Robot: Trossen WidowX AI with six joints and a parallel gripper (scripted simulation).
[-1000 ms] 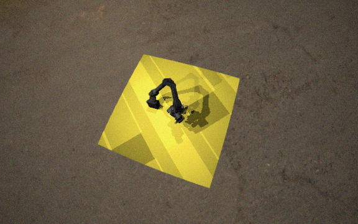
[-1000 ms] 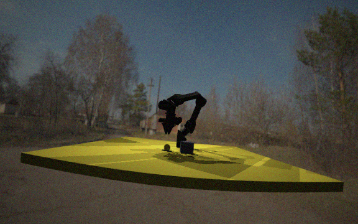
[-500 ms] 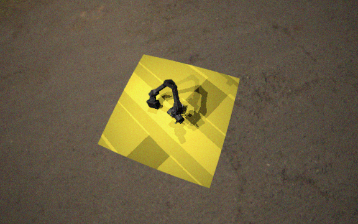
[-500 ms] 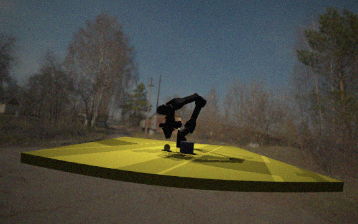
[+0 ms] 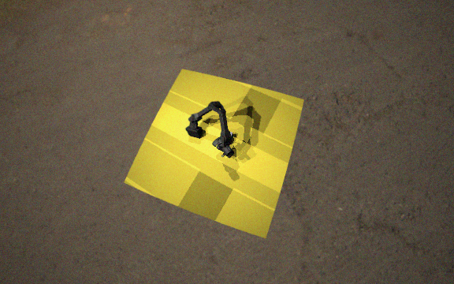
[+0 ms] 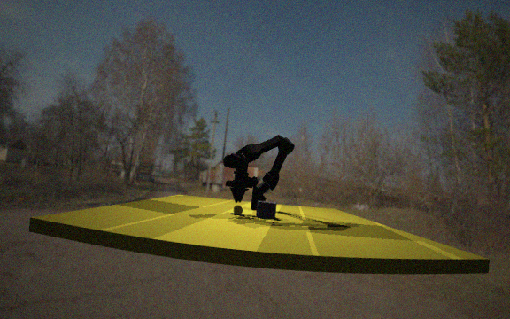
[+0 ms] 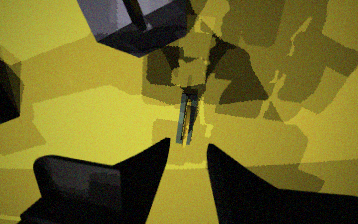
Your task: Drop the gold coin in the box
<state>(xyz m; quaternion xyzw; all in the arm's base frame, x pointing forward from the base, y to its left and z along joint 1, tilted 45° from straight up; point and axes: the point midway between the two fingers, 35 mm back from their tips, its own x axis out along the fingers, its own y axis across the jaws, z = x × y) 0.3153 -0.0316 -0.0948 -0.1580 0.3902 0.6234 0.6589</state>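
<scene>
My gripper tip is now 40 mm above the gold coin.
</scene>
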